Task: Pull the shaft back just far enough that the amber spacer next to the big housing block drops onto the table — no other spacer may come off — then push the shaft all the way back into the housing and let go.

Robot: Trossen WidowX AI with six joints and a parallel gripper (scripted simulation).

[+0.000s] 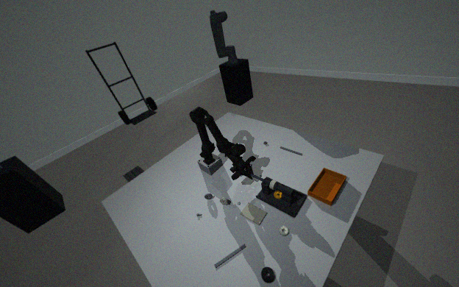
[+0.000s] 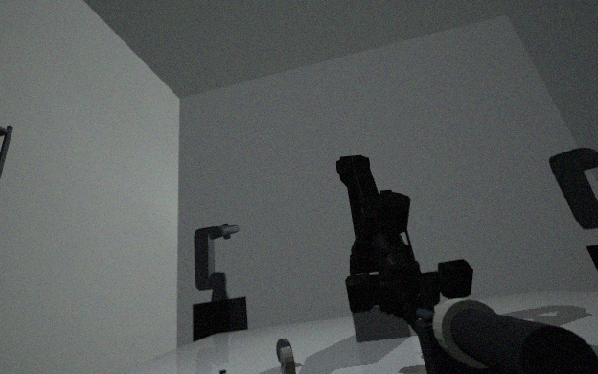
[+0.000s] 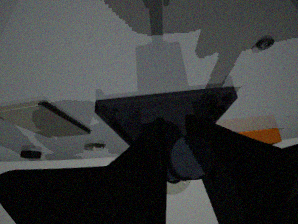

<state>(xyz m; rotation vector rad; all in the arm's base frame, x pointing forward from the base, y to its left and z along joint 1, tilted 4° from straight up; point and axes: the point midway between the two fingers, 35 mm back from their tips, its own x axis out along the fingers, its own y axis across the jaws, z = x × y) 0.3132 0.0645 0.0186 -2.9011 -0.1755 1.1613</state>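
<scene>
My gripper tip is now 60 mm short of the thin shaft, 10 mm to the right of it and 30 mm below it. From my gripper tip the other things lie so: pale spacer: 150 mm ahead, 20 mm to the left, 30 mm above; amber spacer: 160 mm ahead, 20 mm to the left, 40 mm below; pale flat plate: 120 mm ahead, 150 mm to the right, 50 mm below.
</scene>
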